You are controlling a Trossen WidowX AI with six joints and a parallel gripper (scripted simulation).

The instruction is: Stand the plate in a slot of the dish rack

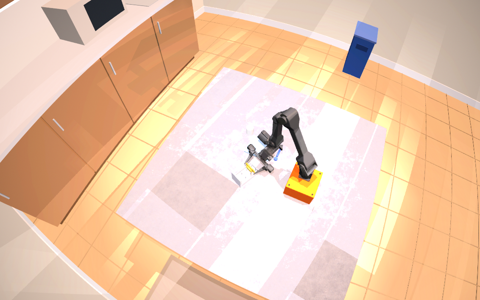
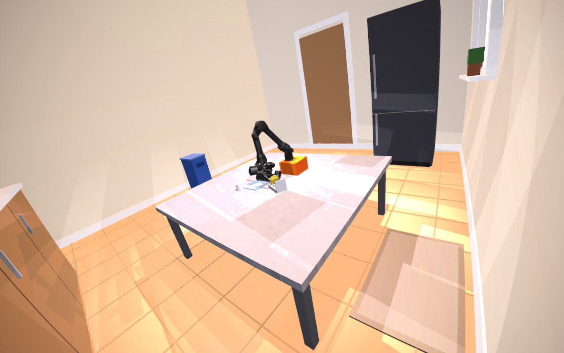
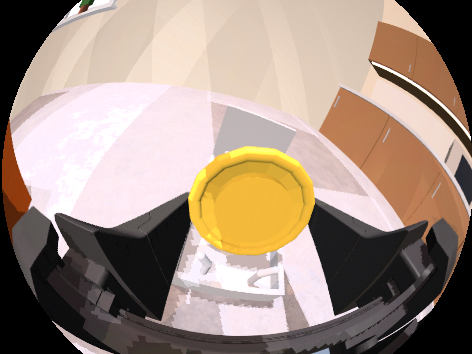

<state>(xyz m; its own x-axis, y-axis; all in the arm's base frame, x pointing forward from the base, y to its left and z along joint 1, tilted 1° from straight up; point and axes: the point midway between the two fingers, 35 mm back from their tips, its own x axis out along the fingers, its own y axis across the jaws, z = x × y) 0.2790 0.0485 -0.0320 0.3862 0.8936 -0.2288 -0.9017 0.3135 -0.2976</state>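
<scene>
Now: the yellow plate 1 cm to the right of my gripper tip. From my gripper tip the other things lie so: light blue mat: 1 cm ahead, 18 cm to the right, 5 cm below; then blue spoon: 10 cm behind, 17 cm to the right, 5 cm below; then grey dish rack: 1 cm ahead, 2 cm to the left, 3 cm below.
</scene>
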